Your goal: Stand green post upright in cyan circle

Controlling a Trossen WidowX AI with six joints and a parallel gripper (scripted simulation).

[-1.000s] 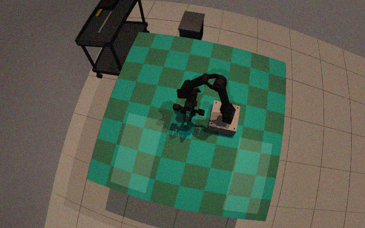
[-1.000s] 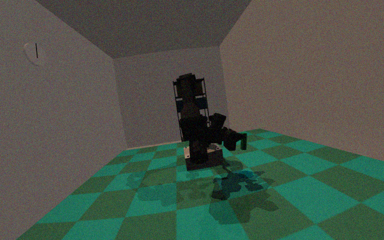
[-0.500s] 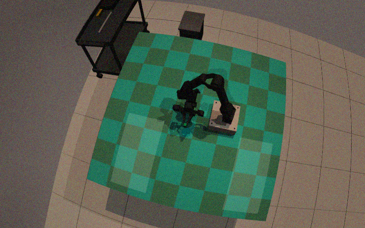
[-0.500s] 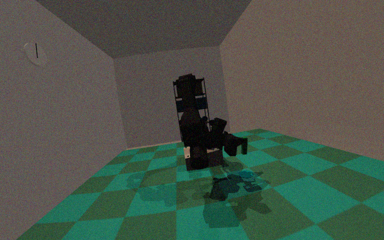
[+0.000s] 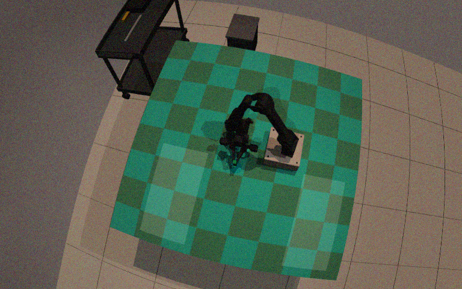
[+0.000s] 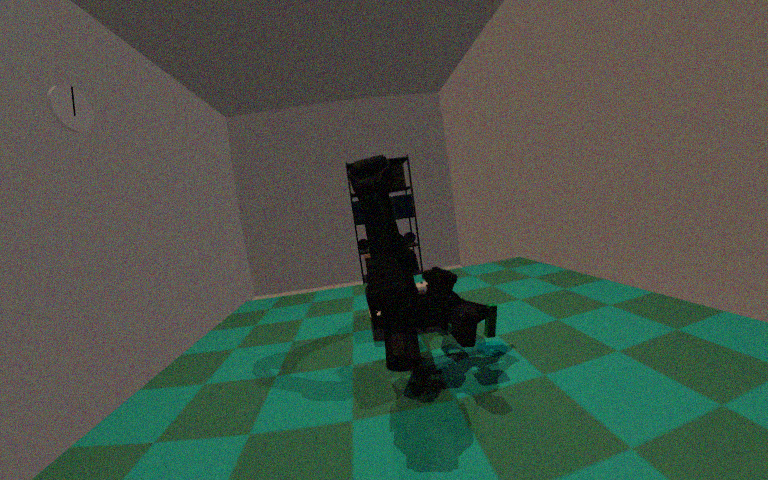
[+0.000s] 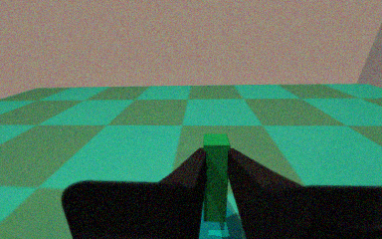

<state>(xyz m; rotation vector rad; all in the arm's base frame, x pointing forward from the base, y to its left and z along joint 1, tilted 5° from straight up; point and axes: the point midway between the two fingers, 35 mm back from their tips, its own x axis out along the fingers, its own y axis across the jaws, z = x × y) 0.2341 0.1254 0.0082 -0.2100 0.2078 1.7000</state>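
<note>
Right now the cyan circle is 90 mm below my gripper tip. The rest, counted from my gripper tip: green post (20 mm below).
</note>
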